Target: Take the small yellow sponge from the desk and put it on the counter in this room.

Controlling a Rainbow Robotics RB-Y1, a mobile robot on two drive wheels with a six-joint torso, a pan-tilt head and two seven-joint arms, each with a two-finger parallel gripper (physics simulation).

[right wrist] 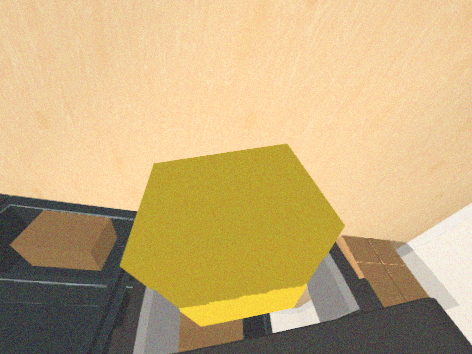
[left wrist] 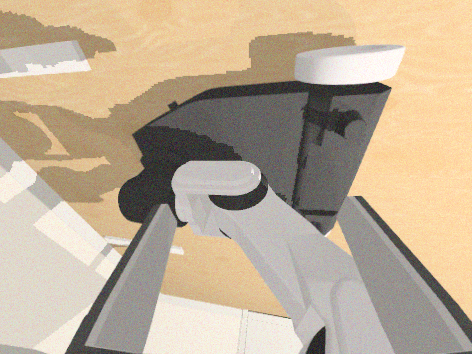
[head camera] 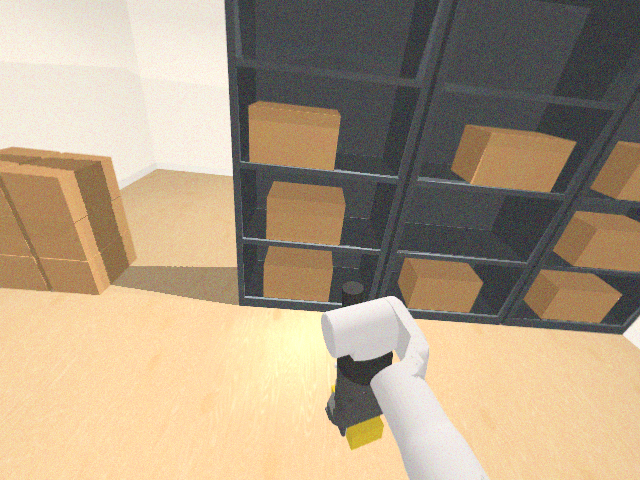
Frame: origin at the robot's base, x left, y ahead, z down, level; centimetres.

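Where they show: left gripper, fingertip midpoint: (left wrist: 254,210); right gripper, fingertip midpoint: (right wrist: 229,201) (head camera: 358,425).
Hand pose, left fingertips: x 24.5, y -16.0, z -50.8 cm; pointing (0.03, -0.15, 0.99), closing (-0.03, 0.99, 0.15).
After its pixels a point has its place.
The small yellow sponge (head camera: 364,432) {x -14.1, y 38.4, z -88.6 cm} (right wrist: 235,225) {x -14.9, y 38.5, z -88.1 cm} is between the fingers of my right gripper, above the floor. My right gripper is shut on it; in the right wrist view the sponge hides much of the fingers. My left gripper (left wrist: 254,210) {x 24.5, y -16.0, z -50.9 cm} is open, with its two fingers wide apart at the lower left and right of the left wrist view; part of the robot's own arm and base shows beyond them. Neither the desk nor the counter can be made out for certain in these views.
A dark shelf rack (head camera: 235,206) {x 34.8, y 161.5, z -74.1 cm} with several brown boxes stands ahead, from the middle to the right of the head camera view. A stack of brown cartons (head camera: 46,222) {x 142.8, y 166.2, z -52.6 cm} stands at the left, near the pale wall (head camera: 62,103) {x 214.6, y 303.5, z -96.5 cm}. Wooden floor (head camera: 155,387) {x 63.8, y 101.8, z -0.1 cm} lies in front.
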